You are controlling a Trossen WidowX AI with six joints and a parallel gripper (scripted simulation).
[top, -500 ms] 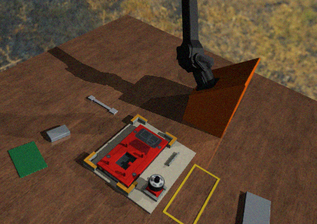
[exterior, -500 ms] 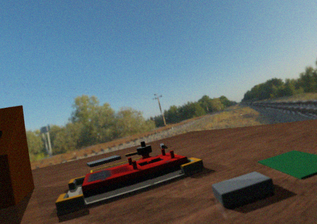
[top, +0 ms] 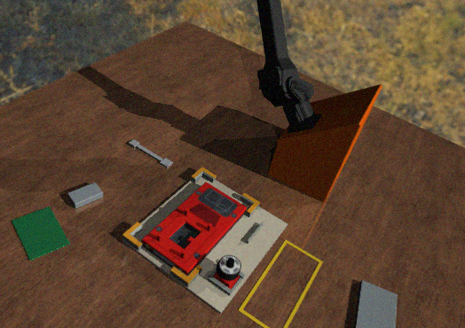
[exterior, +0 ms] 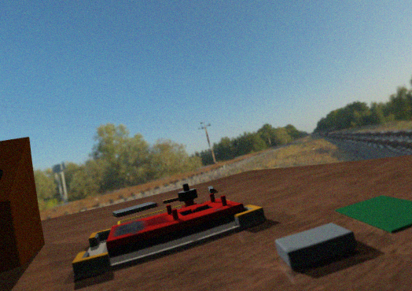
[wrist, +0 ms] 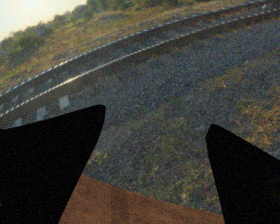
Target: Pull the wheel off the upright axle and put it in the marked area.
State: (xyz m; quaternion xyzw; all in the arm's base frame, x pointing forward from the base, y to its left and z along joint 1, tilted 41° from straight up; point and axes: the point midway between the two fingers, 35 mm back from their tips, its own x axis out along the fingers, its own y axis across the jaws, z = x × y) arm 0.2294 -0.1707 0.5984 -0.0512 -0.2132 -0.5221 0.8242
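Right now the wheel is 580 mm to the left of my gripper tip, 420 mm below it and 110 mm ahead of it. The rest, counted from my gripper tip: black axle 580 mm to the left, 430 mm below, 110 mm ahead; grey block 450 mm below, 260 mm to the left, 120 mm ahead; green patch 460 mm below, 260 mm to the left, 240 mm ahead.
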